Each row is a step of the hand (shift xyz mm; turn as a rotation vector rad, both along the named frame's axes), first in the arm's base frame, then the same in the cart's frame.
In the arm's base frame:
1: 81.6 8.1 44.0 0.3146 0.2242 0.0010
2: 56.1 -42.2 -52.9 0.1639 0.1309 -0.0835
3: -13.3 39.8 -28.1 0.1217 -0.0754 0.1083
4: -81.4 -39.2 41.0 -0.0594 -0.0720 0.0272
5: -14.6 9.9 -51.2 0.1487 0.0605 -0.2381
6: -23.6 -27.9 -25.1 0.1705 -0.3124 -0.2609
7: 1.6 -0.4 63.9 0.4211 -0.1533 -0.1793
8: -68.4 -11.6 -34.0 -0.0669 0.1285 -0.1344
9: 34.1 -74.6 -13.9 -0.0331 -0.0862 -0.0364
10: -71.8 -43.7 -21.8 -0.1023 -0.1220 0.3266
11: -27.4 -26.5 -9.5 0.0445 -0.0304 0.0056
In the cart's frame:
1: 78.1 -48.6 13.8 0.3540 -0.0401 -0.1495
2: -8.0 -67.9 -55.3 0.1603 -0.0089 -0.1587
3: 4.4 39.1 -31.7 0.0794 -0.1388 0.0815
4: -63.9 23.8 72.0 -0.0744 -0.0151 0.0608
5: -23.9 17.9 -45.2 0.0464 -0.0491 -0.2791
6: -43.1 -4.9 -9.1 -0.1766 -0.3427 -0.2148
7: 25.8 -2.4 58.5 0.1249 -0.3905 -0.2547
8: -67.3 37.1 -7.8 -0.0194 0.1428 -0.1352
9: -27.8 -78.3 -4.7 -0.0898 -0.0421 -0.0023
10: -84.6 15.1 12.4 -0.0178 -0.0292 0.3617
11: -38.8 -1.6 6.1 0.0140 -0.0523 -0.0008

